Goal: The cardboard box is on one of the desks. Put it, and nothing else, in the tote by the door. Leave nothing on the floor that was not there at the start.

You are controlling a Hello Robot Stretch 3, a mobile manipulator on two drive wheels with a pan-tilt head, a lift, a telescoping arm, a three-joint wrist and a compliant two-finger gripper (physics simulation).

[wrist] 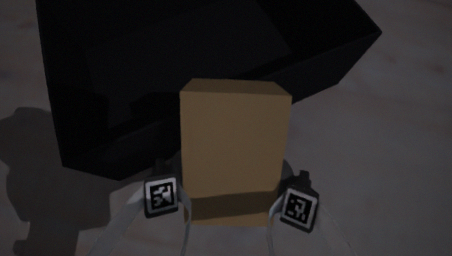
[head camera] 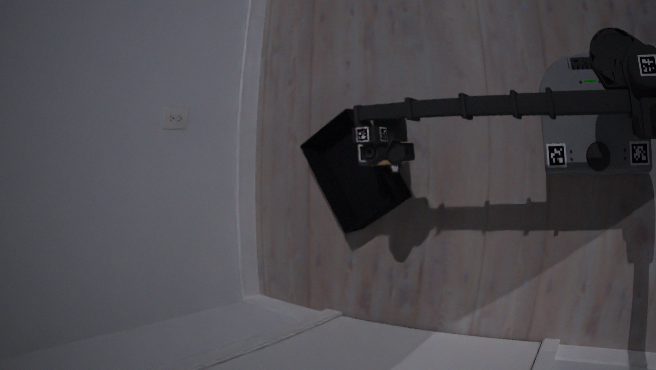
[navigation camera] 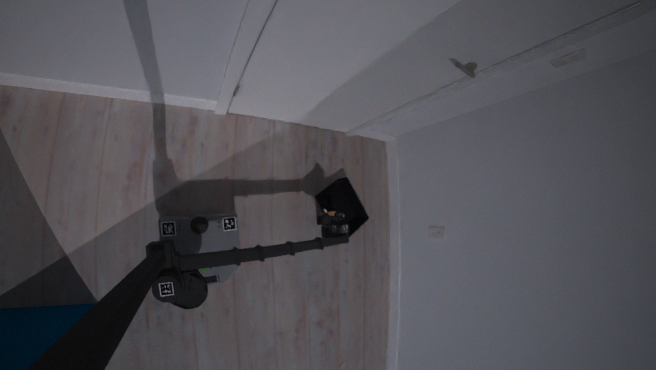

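Where they show: robot's base at its link origin: [head camera: 596,155] [navigation camera: 199,224].
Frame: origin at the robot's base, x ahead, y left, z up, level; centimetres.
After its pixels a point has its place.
The tan cardboard box [head camera: 384,163] {x 0.4, y -66.8, z 13.3 cm} [navigation camera: 330,214] {x -0.7, y -67.0, z 13.4 cm} [wrist: 232,140] is upright between the fingers of my gripper [head camera: 389,161] {x -2.4, y -66.4, z 7.9 cm} [navigation camera: 327,216] {x -2.4, y -66.4, z 7.9 cm} [wrist: 231,170] {x -2.4, y -66.4, z 7.9 cm}, which is shut on it. The black tote [head camera: 325,185] {x 6.0, y -90.2, z 7.9 cm} [navigation camera: 354,197] {x 7.6, y -89.3, z 7.1 cm} [wrist: 115,160] stands on the floor. In the wrist view the box's upper end overlaps the tote's near wall, and its lower part shows against the floor. In the head view the gripper hangs above the tote's right-hand edge. The box's height above the rim is hard to tell. The tote's inside is very dark.
A wall [head camera: 125,200] {x 6.3, y -128.4, z 61.6 cm} [navigation camera: 525,225] {x -14.6, y -126.6, z 91.9 cm} with an outlet [head camera: 175,118] {x -18.8, y -125.8, z 40.0 cm} [navigation camera: 436,232] {x -18.8, y -125.8, z 39.7 cm} rises beyond the tote. A door [navigation camera: 360,60] {x 54.4, y -50.7, z 69.0 cm} with a handle [navigation camera: 467,68] {x 50.3, y -84.7, z 91.6 cm} is at the side. My base [head camera: 570,135] {x -5.1, y -8.2, z 16.0 cm} [navigation camera: 190,242] {x -6.6, y 4.5, z 16.0 cm} is on the wood floor. A blue surface [navigation camera: 40,327] {x -30.9, y 60.4, z 22.3 cm} shows at lower left.
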